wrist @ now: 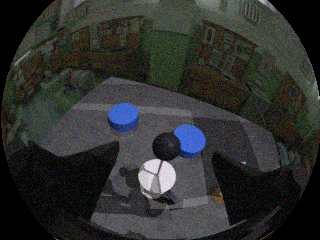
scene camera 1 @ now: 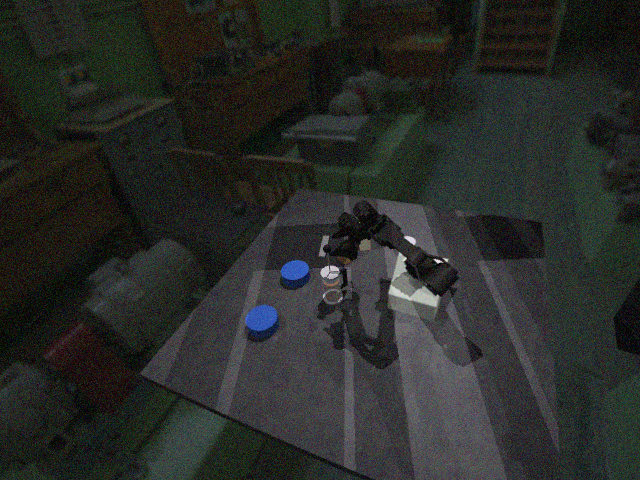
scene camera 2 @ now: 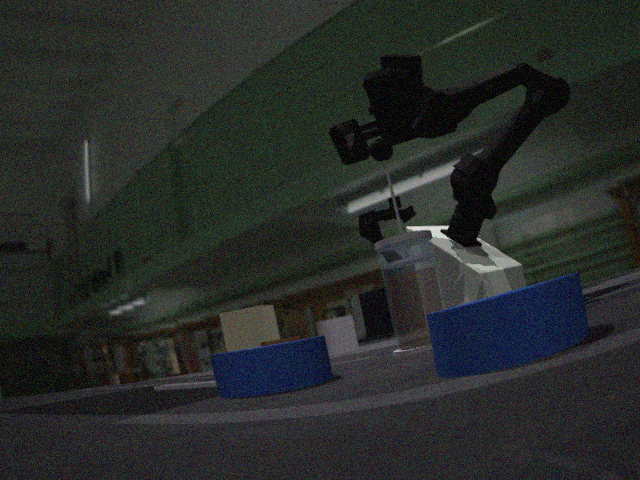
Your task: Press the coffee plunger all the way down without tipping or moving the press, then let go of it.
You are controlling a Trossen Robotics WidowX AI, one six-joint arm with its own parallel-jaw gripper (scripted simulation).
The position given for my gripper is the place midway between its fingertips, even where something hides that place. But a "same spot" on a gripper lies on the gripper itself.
Labels:
my gripper: wrist 168, 152; scene camera 1; scene camera 2
same spot on my gripper: (scene camera 1: 338, 251) = (scene camera 2: 424, 119)

